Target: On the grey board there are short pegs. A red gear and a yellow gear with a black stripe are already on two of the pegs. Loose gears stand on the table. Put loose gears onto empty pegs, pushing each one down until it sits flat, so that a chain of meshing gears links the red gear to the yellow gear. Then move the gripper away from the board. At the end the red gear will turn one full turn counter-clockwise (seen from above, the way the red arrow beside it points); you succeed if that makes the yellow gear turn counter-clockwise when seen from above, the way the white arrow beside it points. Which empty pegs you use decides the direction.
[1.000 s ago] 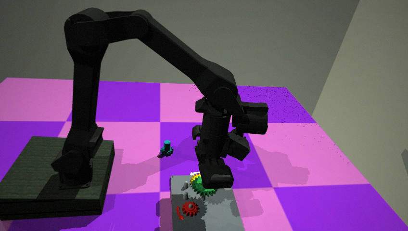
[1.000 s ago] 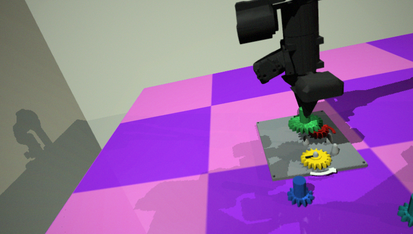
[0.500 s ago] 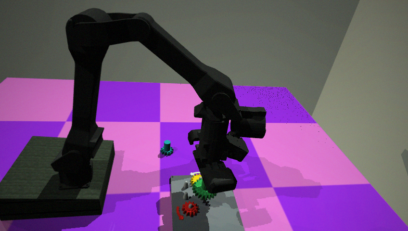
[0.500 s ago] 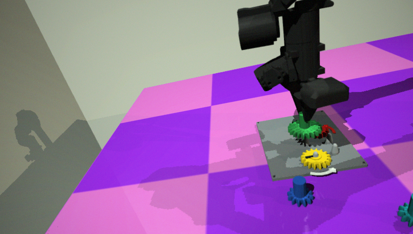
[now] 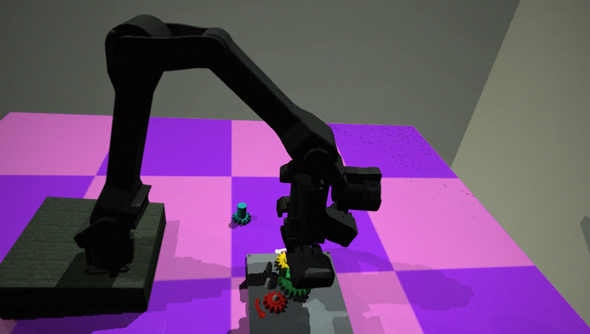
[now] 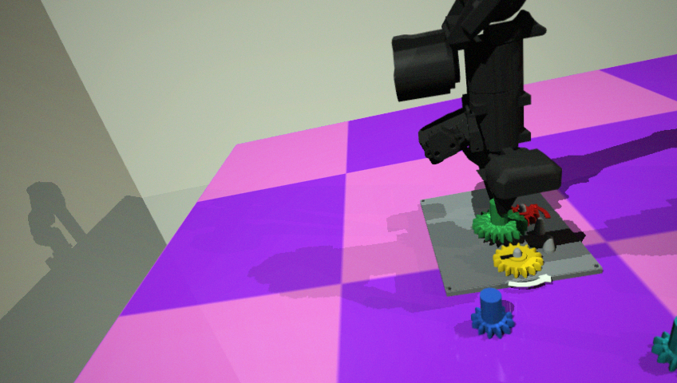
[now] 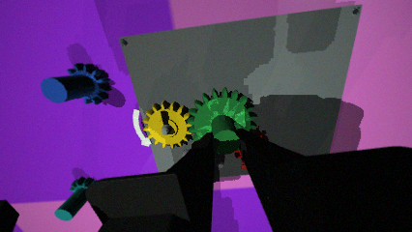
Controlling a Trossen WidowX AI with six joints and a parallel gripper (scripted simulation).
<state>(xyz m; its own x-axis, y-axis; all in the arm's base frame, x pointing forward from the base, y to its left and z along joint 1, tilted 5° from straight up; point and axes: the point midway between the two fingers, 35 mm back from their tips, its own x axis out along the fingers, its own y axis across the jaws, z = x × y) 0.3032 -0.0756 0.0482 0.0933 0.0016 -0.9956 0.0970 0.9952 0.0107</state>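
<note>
The red gear is 40 mm behind my gripper tip, 30 mm to the right of it and 30 mm below it. The rest, counted from my gripper tip: yellow gear (60 mm to the left, 30 mm below); then green gear (10 mm below); then red arrow (70 mm behind, 40 mm below, 30 mm to the right).
</note>
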